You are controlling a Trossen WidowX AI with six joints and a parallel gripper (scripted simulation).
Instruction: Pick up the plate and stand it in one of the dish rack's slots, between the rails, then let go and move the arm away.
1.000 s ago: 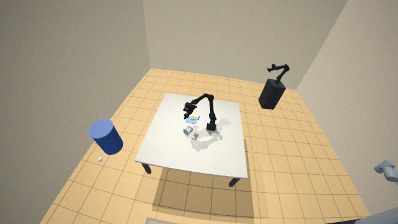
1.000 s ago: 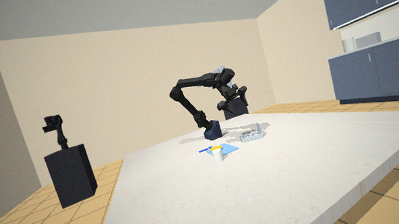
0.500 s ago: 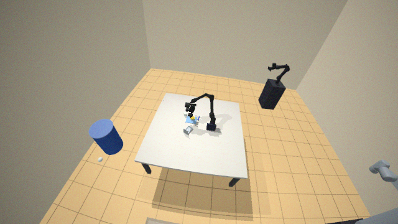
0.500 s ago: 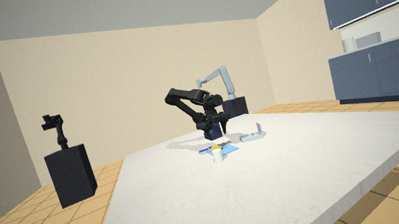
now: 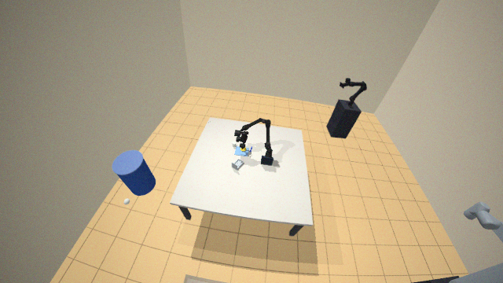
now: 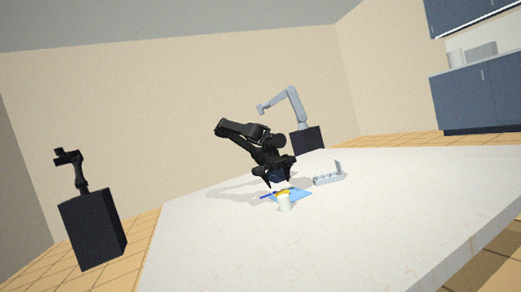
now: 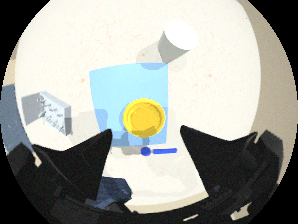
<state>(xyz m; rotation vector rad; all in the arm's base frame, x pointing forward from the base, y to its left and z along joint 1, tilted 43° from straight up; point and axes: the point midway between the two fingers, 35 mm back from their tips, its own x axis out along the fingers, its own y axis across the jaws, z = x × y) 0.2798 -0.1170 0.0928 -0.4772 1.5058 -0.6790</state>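
My gripper tip is now 40 mm above the yellow plate. Round my gripper tip: grey dish rack (220 mm to the left, 40 mm ahead, 30 mm below); then light blue mat (50 mm below, 30 mm to the left, 10 mm ahead); then small white cup (110 mm ahead, 60 mm to the right, 30 mm below).
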